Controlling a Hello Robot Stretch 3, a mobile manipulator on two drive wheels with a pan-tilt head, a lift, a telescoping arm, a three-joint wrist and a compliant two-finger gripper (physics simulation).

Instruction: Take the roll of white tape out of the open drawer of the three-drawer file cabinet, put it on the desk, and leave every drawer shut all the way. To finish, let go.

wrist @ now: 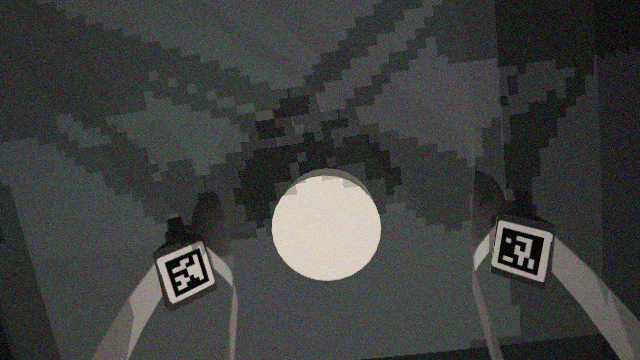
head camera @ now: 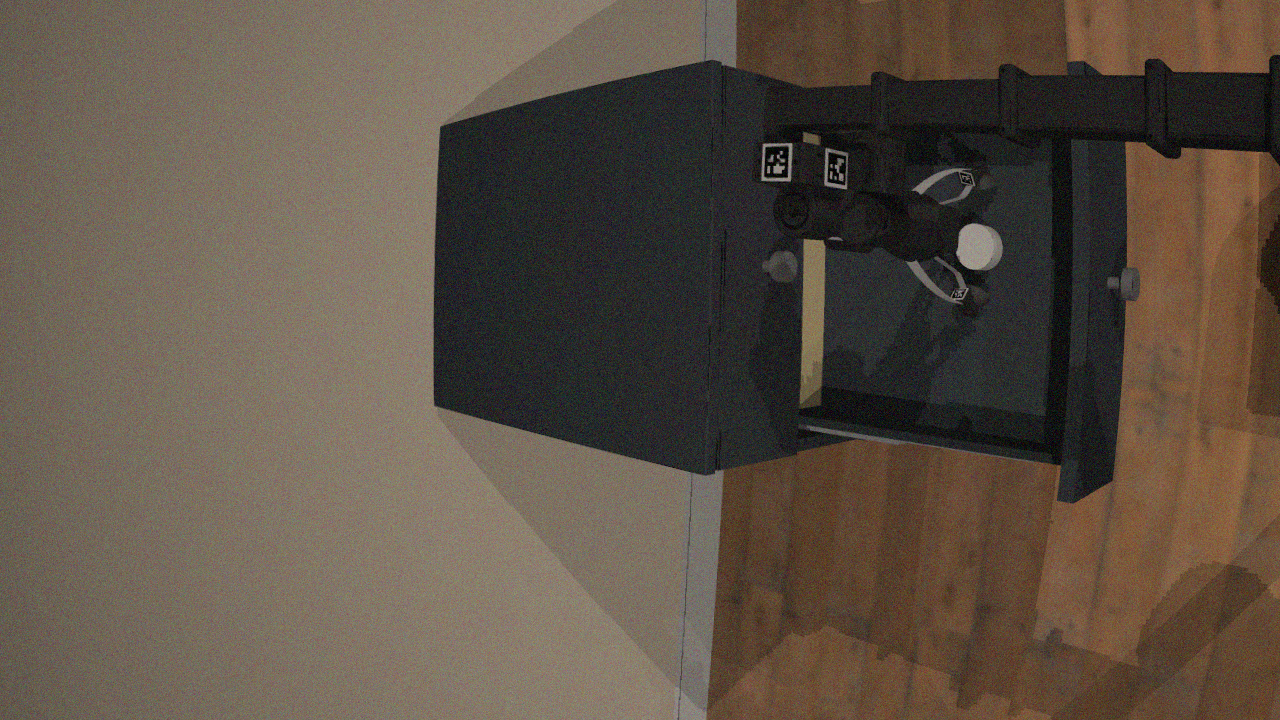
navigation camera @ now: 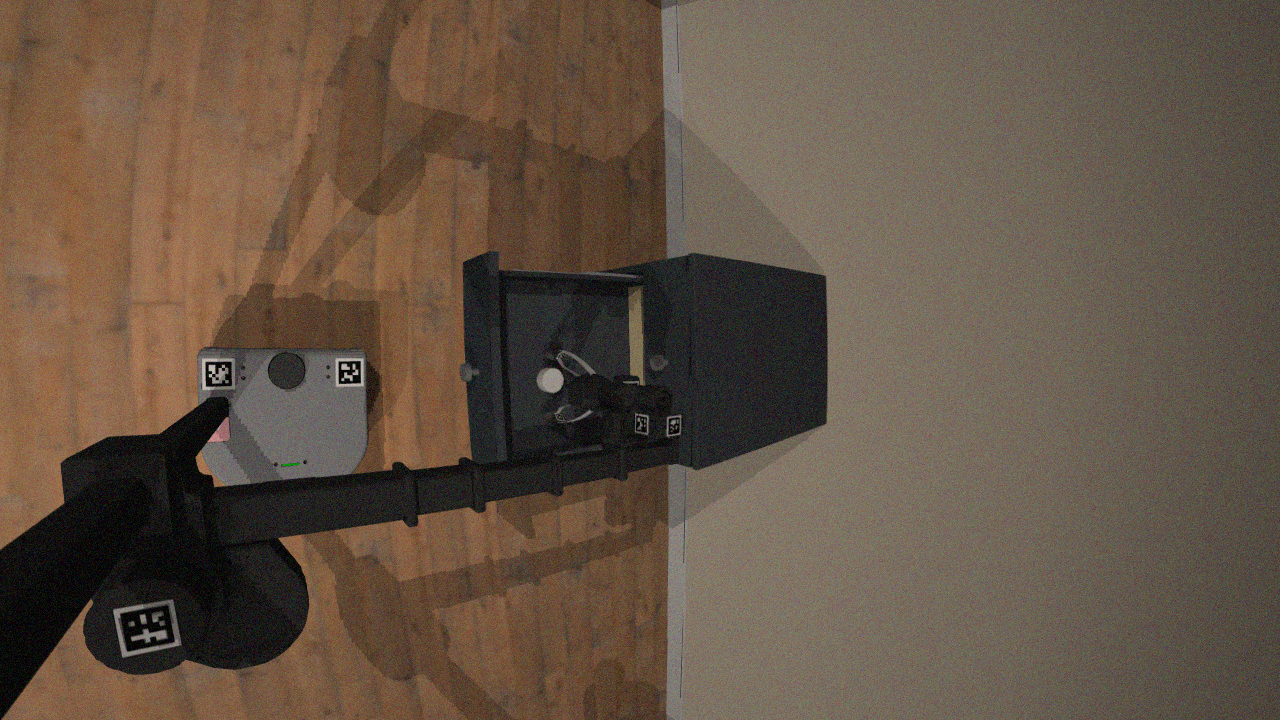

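Note:
The white tape roll (head camera: 979,247) (navigation camera: 550,380) (wrist: 326,228) lies inside the open drawer (head camera: 1080,394) (navigation camera: 481,322) (wrist: 390,315) of the dark file cabinet (head camera: 572,268) (navigation camera: 760,349). That drawer is pulled far out below a closed drawer front with a knob. My gripper (head camera: 978,240) (navigation camera: 552,387) (wrist: 343,210) is open and reaches down into the drawer. The roll shows between its two fingertips in the wrist view, with a gap on each side. How high the tips are above the drawer bottom is hard to tell. The desk does not show in these views.
The arm (head camera: 1092,107) (navigation camera: 438,488) stretches over one side of the open drawer. The closed drawer's knob (head camera: 781,265) (navigation camera: 658,362) is close to the wrist. The cabinet stands by a beige wall (head camera: 223,358) (navigation camera: 1029,358). My grey base (navigation camera: 295,420) is on the wooden floor.

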